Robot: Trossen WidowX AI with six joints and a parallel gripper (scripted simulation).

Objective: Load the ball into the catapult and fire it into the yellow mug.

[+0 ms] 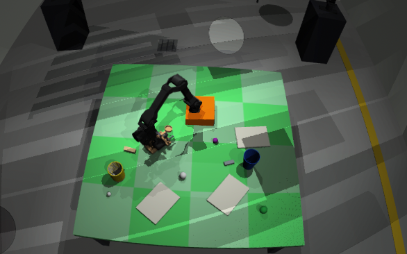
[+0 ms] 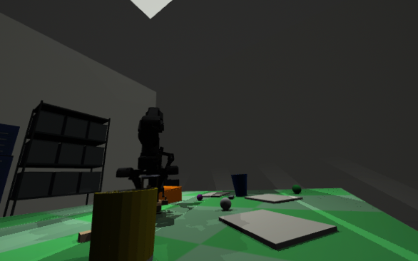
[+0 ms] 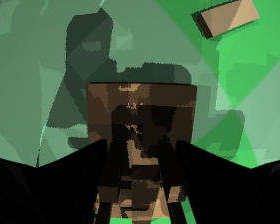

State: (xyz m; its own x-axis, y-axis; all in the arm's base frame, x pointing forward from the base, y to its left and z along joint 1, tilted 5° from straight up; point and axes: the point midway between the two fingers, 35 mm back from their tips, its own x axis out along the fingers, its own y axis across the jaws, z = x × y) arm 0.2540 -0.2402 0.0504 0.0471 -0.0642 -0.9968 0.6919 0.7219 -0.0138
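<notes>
Right now the purple ball is 37 cm to the left of my gripper tip, 6 cm behind it and 4 cm below it. From my gripper tip the other things lie so: small wooden block: 15 cm to the right, 5 cm below, 2 cm ahead; then wooden catapult: 6 cm to the left, 4 cm behind, 2 cm above; then yellow mug: 20 cm to the right, 19 cm ahead, 3 cm below.
</notes>
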